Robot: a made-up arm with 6 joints.
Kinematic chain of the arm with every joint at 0, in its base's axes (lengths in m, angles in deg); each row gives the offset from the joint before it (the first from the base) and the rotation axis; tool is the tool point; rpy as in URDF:
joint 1: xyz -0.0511 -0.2 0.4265 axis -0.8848 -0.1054 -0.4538
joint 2: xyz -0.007 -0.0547 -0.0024 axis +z
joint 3: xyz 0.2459 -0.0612 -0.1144 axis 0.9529 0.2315 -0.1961
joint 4: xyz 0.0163 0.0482 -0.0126 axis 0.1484 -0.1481 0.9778
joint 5: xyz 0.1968 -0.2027 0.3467 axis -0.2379 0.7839 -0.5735
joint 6: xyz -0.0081 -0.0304 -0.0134 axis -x
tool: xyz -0.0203 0.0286 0.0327 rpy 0 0 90
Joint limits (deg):
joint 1: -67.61..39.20
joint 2: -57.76..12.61
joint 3: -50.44..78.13
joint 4: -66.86..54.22
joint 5: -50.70..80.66
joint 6: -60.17..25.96
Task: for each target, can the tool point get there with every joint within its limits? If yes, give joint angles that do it. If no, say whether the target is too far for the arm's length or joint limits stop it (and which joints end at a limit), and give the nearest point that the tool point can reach.
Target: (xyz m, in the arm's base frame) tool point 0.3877 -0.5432 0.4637
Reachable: yes | joints -38.59 -51.13 -29.97 23.01 34.02 -27.48
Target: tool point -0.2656 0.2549 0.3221
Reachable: no: joint limits stop it (at a limit: joint 1, joint 2, joint 3, joint 4, joint 6) | nearest point 0.0587 -0.0096 0.6343 | short by 0.522 m
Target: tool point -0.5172 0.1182 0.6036
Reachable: no: joint limits stop it (at a limit: joint 1, joint 2, joint 4, joint 5, joint 6) | nearest point -0.2991 -0.3003 0.8093 | short by 0.515 m
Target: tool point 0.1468 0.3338 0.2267
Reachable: no: joint limits stop it (at a limit: joint 2, joint 3, joint 4, joint 5) | nearest point 0.3221 0.0909 0.4724 | short by 0.387 m
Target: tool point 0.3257 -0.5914 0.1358
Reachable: yes | joints -22.92 3.48 58.39 -36.52 -29.80 -33.87
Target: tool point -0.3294 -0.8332 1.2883
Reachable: no: too far | nearest point -0.2426 -0.6647 0.9461 | short by 0.391 m
